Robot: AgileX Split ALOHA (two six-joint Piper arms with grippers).
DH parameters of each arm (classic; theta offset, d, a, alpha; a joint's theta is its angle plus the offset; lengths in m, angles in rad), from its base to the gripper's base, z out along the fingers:
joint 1: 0 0.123 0 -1.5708
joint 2: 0.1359 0 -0.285 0
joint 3: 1.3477 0 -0.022 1.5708
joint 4: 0 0.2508 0 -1.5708
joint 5: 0 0 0.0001 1.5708
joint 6: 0 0.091 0 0
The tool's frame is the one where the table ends.
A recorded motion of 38 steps. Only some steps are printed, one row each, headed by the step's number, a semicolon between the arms.
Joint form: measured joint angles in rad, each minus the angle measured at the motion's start. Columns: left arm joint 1, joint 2, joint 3, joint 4, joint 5, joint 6; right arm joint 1, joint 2, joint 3, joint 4, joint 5, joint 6.
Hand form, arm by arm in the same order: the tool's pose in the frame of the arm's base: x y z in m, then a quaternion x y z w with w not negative. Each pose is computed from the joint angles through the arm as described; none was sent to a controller.
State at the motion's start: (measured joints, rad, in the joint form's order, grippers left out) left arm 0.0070 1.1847 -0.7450 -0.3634 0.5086 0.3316; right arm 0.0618 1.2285 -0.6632 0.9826 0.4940 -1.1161
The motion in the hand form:
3: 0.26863 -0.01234 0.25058 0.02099 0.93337 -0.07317 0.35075; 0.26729 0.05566 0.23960 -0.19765 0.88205 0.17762 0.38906
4: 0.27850 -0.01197 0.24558 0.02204 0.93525 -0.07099 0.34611; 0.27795 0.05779 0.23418 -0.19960 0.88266 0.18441 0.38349
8: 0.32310 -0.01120 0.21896 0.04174 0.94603 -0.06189 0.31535; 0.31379 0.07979 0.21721 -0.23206 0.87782 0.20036 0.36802
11: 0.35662 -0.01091 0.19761 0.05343 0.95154 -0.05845 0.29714; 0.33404 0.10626 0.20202 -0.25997 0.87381 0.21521 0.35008
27: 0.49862 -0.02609 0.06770 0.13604 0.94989 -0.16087 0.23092; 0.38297 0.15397 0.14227 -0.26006 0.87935 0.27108 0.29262
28: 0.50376 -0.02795 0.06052 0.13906 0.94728 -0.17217 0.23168; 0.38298 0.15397 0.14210 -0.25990 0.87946 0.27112 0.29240
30: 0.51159 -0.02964 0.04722 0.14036 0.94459 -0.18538 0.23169; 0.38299 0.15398 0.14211 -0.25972 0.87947 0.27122 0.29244
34: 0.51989 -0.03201 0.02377 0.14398 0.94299 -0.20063 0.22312; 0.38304 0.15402 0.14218 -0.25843 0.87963 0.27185 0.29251
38: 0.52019 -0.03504 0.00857 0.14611 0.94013 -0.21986 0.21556; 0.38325 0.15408 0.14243 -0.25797 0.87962 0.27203 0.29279
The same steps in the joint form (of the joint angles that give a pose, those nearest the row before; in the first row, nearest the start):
3: 0.0000 0.1578 -0.0636 -0.0175 -0.0760 0.0101; 0.0000 0.1551 -0.0922 0.1284 0.0042 -0.1327
4: 0.0000 0.2021 -0.0855 -0.0197 -0.0882 0.0183; 0.0016 0.2064 -0.1192 0.1614 0.0098 -0.1671
8: 0.0000 0.4071 -0.2053 -0.0218 -0.1050 0.0714; 0.0596 0.3772 -0.2363 0.2221 0.0109 -0.2482
11: 0.0000 0.5567 -0.3125 -0.0223 -0.1075 0.0997; 0.1278 0.4937 -0.3229 0.2349 0.0110 -0.2609
27: 0.0092 1.2809 -1.0252 -0.3114 0.1348 0.4530; 0.2084 0.8121 -0.5494 0.3059 0.0614 -0.2453
28: 0.0093 1.3163 -1.0643 -0.3410 0.1512 0.4767; 0.2084 0.8125 -0.5494 0.3060 0.0614 -0.2450
30: 0.0102 1.3760 -1.1284 -0.3720 0.1713 0.4971; 0.2084 0.8125 -0.5494 0.3064 0.0614 -0.2450
34: 0.0101 1.4679 -1.2218 -0.3914 0.2056 0.5082; 0.2084 0.8125 -0.5494 0.3085 0.0614 -0.2441
38: 0.0101 1.5146 -1.2524 -0.4346 0.2302 0.5412; 0.2084 0.8125 -0.5504 0.3084 0.0614 -0.2428

